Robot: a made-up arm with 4 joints.
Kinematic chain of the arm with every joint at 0, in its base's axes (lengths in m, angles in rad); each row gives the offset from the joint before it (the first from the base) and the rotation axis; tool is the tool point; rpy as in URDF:
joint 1: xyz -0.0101 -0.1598 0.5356 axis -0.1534 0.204 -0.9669
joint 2: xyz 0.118 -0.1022 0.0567 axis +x
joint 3: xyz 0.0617 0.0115 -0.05 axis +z
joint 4: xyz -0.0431 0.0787 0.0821 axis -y
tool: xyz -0.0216 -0.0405 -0.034 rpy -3.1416 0 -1.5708
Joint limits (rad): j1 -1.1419..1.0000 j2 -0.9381..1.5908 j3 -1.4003..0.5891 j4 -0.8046..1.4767
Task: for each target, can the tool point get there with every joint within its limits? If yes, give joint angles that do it. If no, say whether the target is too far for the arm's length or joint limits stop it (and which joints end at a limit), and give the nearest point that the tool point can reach.
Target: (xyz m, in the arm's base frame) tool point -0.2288 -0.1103 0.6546
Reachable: no: joint limits stop it (at a limit: joint 1, joint 2, joint 4) | nearest point -0.0462 -0.3014 0.6194 | short by 0.267 m
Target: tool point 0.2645 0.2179 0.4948
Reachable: no: too far | nearest point 0.1298 -0.0041 0.5807 | short by 0.273 m
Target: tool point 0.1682 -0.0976 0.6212
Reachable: yes | joints -0.6384 0.0935 -0.8020 1.1368
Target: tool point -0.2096 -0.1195 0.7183
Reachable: no: joint limits stop it (at a limit: joint 1, joint 2, joint 4) | nearest point -0.0415 -0.3023 0.6361 | short by 0.262 m
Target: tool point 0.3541 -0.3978 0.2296
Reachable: no: too far | nearest point 0.1601 -0.2824 0.5128 | short by 0.362 m
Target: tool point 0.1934 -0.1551 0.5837
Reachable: yes | joints -0.3307 -0.4785 -0.8559 1.2893
